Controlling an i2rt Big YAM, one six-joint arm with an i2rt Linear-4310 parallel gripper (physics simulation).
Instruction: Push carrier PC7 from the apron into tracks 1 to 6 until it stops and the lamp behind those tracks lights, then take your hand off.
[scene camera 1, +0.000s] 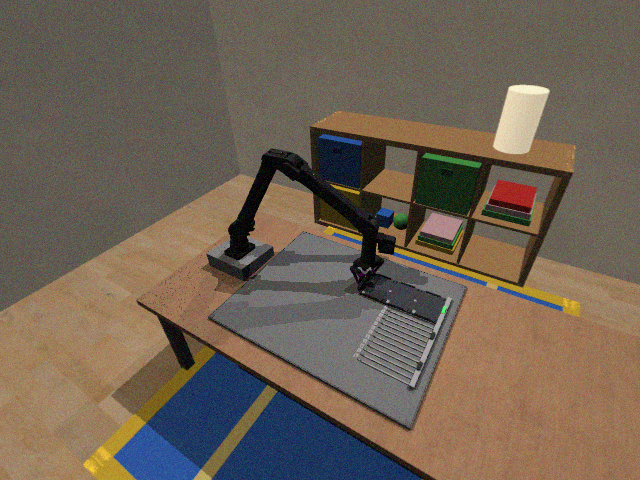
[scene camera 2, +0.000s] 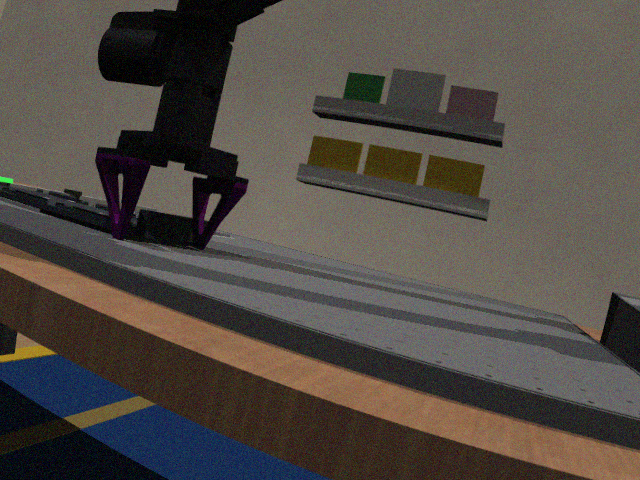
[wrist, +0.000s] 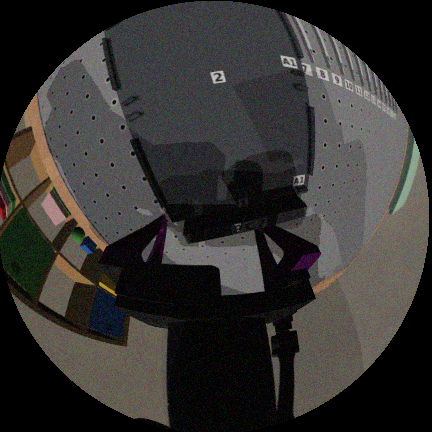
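Seen in the pictures: gripper, fingertip midpoint: (scene camera 1: 365, 277) (scene camera 2: 160, 244) (wrist: 210, 219); arm's base at its link origin: (scene camera 1: 240, 250).
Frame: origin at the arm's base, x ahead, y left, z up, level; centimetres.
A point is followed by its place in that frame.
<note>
The dark carrier PC7 (scene camera 1: 405, 300) {x 74.0, y 10.0, z -3.8 cm} (scene camera 2: 166, 227) {x 55.3, y 14.6, z -3.2 cm} (wrist: 200, 112) {x 64.7, y 13.7, z -3.8 cm} lies flat over the near-shelf end of the track row, its far end close to the end rail (scene camera 1: 425, 355) {x 88.0, y -10.7, z -3.3 cm}. Track labels from 7 upward show beside it in the wrist view; tracks 1 to 6 are hidden under it. A green lamp (scene camera 1: 444, 310) {x 88.4, y 11.0, z -2.7 cm} (scene camera 2: 5, 180) {x 87.6, y 11.3, z -3.0 cm} glows at the rail behind the carrier's far end. My gripper (scene camera 1: 361, 290) (scene camera 2: 161, 242) {x 54.9, y 15.5, z -4.9 cm} (wrist: 210, 219) {x 54.9, y 15.5, z -4.9 cm} is open, low at the carrier's near end, with its fingertips at the raised end lip and nothing held. Whether they touch the lip is unclear.
A grey perforated board (scene camera 1: 289, 320) {x 39.7, y -19.2, z -4.9 cm} (scene camera 2: 330, 304) {x 35.1, y 21.7, z -4.9 cm} lies on the wooden table (scene camera 1: 537, 372) {x 120.5, y 2.5, z -6.1 cm}. The bare rods of the other tracks run beside the carrier. A shelf unit (scene camera 1: 439, 131) with bins stands behind the table. The arm's base (scene camera 1: 239, 260) {x 4.7, y -5.8, z 0.5 cm} is at the board's left corner.
</note>
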